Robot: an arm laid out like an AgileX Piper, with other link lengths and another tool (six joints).
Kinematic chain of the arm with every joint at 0, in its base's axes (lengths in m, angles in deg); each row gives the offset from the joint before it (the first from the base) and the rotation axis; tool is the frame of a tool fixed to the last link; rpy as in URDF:
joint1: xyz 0 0 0.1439 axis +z
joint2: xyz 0 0 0 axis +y
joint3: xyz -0.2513 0 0.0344 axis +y
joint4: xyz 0.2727 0 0.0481 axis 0.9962 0 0.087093
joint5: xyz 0 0 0 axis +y
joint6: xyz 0.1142 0 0.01 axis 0.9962 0 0.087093
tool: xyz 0.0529 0 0.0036 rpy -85.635 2.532 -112.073
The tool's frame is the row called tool.
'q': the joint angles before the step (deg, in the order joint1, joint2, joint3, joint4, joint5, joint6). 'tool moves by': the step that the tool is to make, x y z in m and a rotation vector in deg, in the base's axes. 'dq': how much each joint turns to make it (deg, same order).
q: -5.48 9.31 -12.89 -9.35 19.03 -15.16
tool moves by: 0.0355 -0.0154 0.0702 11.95 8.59 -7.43
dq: 0.01 23.32 -25.57 -4.14 13.61 15.28
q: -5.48 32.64 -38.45 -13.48 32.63 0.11
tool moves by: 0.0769 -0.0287 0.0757 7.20 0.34 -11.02
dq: -0.02 25.88 -29.06 -9.42 7.89 17.41
